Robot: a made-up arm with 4 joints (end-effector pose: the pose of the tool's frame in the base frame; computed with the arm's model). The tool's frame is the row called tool.
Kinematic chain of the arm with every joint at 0, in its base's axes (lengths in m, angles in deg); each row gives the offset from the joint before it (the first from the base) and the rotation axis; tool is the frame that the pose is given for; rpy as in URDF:
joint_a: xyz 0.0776 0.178 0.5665 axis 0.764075 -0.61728 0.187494
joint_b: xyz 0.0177 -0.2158 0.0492 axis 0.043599 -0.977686 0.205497
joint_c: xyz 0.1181 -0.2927 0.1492 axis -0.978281 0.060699 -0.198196
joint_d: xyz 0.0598 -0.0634 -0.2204 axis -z
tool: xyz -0.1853 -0.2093 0.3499 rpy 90 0 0
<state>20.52 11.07 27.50 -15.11</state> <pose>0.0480 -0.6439 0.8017 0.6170 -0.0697 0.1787 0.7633</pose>
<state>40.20 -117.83 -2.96 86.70</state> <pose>0.4089 -0.2278 0.4947 0.0863 0.1240 -0.7192 0.6782</pose>
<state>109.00 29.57 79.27 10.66</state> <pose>0.1781 -0.1354 0.0825 0.7310 -0.6297 -0.0594 0.2561</pose>
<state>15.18 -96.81 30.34 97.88</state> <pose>0.2772 -0.1545 0.5721 -0.0955 -0.1155 -0.5527 0.8198</pose>
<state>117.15 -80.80 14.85 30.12</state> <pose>0.6017 -0.2482 0.3217 0.8889 0.1865 0.0977 0.4068</pose>
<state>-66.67 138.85 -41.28 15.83</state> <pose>0.3319 -0.2508 1.1772 0.5673 0.1864 0.6870 0.4141</pose>
